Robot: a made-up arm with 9 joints. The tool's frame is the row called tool. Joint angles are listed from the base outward.
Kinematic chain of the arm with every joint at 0, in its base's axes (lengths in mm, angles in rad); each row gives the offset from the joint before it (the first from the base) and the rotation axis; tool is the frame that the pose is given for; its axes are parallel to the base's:
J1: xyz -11.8 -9.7 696 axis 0.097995 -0.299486 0.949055
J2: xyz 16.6 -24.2 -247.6 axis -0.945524 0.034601 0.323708
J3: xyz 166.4 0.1 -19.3 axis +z
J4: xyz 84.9 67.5 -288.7 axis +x
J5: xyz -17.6 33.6 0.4 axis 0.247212 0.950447 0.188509
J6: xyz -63.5 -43.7 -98 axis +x
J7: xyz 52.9 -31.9 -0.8 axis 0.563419 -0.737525 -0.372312
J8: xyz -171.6 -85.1 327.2 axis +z
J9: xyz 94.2 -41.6 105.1 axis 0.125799 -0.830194 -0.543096
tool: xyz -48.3 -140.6 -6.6
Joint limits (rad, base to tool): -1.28..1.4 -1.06..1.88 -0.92..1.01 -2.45..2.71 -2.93..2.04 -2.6..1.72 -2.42..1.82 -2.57..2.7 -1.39..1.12
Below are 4 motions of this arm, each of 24 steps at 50 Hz.
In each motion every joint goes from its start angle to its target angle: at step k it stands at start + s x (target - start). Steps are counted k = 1, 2, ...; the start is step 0. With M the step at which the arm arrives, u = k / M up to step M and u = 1 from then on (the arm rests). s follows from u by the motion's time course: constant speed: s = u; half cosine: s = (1 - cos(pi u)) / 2; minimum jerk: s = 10 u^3 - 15 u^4 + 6 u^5.
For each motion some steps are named. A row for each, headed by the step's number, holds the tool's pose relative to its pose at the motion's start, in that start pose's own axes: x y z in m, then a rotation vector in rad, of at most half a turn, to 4 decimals.
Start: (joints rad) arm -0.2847 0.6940 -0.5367 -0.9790 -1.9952 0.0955 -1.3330 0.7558 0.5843
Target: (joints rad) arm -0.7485 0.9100 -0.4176 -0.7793 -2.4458 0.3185 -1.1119 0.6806 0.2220
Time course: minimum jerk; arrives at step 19
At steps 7, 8, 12, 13, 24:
7: -0.1153 0.0285 0.0206 -0.0478 -0.1006 0.0477
8: -0.1562 0.0355 0.0250 -0.0623 -0.1356 0.0634
12: -0.3345 0.0476 0.0266 -0.1128 -0.2872 0.1258
13: -0.3721 0.0464 0.0234 -0.1209 -0.3193 0.1377
24: -0.4578 0.0387 0.0113 -0.1365 -0.3937 0.1636

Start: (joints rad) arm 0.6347 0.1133 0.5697 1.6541 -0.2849 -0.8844 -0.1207 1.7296 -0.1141
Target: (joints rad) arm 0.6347 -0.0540 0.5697 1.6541 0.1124 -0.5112 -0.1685 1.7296 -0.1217
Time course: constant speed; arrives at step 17
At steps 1, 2, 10, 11, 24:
1: -0.0112 -0.0003 -0.0019 -0.0041 -0.0337 0.0241
2: -0.0224 -0.0010 -0.0043 -0.0080 -0.0673 0.0483
10: -0.1049 -0.0221 -0.0378 -0.0321 -0.3332 0.2453
11: -0.1139 -0.0266 -0.0437 -0.0341 -0.3659 0.2703
24: -0.1600 -0.0614 -0.0848 -0.0413 -0.5596 0.4227

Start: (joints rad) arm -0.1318 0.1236 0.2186 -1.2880 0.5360 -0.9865 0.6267 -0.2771 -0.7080
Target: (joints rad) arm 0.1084 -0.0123 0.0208 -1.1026 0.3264 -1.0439 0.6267 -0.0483 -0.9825
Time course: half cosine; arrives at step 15
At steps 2, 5, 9, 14, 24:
2: 0.0002 -0.0028 -0.0003 0.0033 0.0015 0.0091
5: 0.0004 -0.0157 -0.0017 0.0173 0.0078 0.0524
9: -0.0011 -0.0375 -0.0035 0.0367 0.0163 0.1344
14: -0.0042 -0.0524 -0.0033 0.0450 0.0212 0.1994
24: -0.0044 -0.0528 -0.0033 0.0452 0.0213 0.2015

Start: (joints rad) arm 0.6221 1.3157 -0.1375 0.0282 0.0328 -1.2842 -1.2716 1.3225 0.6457
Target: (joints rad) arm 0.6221 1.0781 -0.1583 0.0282 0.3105 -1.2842 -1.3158 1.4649 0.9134
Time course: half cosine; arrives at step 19
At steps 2, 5, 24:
2: -0.0006 0.0030 0.0001 0.0032 -0.0042 0.0105
5: -0.0040 0.0180 0.0007 0.0197 -0.0247 0.0624
24: -0.0531 0.1158 0.0043 0.1335 -0.1385 0.3774

